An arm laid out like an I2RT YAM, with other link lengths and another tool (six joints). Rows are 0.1 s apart.
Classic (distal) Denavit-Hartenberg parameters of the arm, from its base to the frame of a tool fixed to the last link. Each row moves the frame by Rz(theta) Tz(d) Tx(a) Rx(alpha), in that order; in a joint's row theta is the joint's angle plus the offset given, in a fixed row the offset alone. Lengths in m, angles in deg.
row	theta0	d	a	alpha
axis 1	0	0.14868	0.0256	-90
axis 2	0	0	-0.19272	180
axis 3	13.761	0	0.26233	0
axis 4	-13.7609	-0.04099	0.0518	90
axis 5	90	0.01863	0	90
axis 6	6	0.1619	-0.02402	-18.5
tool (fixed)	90	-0.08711	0	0
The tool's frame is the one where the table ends.
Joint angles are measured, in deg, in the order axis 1, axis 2, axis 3, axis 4, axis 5, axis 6. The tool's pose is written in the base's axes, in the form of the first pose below.
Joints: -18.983, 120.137, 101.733, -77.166, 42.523, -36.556
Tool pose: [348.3 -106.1 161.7 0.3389 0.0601 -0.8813 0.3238]
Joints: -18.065, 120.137, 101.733, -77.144, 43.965, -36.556
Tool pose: [349.4 -102.5 162.4 0.3400 0.0654 -0.8755 0.3372]
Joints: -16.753, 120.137, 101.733, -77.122, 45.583, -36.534
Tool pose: [351.2 -96.7 163.3 0.3399 0.0732 -0.8686 0.3530]
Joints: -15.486, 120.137, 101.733, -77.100, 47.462, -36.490
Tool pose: [352.7 -91.4 164.4 0.3402 0.0800 -0.8605 0.3706]
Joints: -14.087, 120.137, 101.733, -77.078, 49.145, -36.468
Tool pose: [354.4 -85.1 165.4 0.3392 0.0880 -0.8529 0.3871]
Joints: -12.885, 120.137, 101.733, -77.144, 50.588, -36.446
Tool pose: [355.6 -79.5 166.4 0.3386 0.0951 -0.8459 0.4010]
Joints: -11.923, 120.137, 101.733, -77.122, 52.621, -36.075
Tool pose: [356.8 -76.3 167.9 0.3380 0.0963 -0.8373 0.4188]
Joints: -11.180, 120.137, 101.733, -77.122, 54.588, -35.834
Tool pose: [357.5 -74.3 169.4 0.3382 0.0970 -0.8287 0.4352]
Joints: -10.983, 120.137, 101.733, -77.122, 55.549, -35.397
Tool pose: [357.8 -74.4 170.2 0.3377 0.0936 -0.8252 0.4429]
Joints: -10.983, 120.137, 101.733, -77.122, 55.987, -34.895
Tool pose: [358.1 -75.1 170.6 0.3368 0.0891 -0.8243 0.4463]
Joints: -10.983, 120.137, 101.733, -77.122, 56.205, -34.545
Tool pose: [358.2 -75.5 170.8 0.3359 0.0860 -0.8240 0.4481]
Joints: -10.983, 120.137, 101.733, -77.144, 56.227, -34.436
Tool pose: [358.2 -75.5 170.9 0.3357 0.0853 -0.8241 0.4482]
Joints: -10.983, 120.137, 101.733, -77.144, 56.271, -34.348
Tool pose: [358.3 -75.6 170.9 0.3355 0.0845 -0.8240 0.4486]
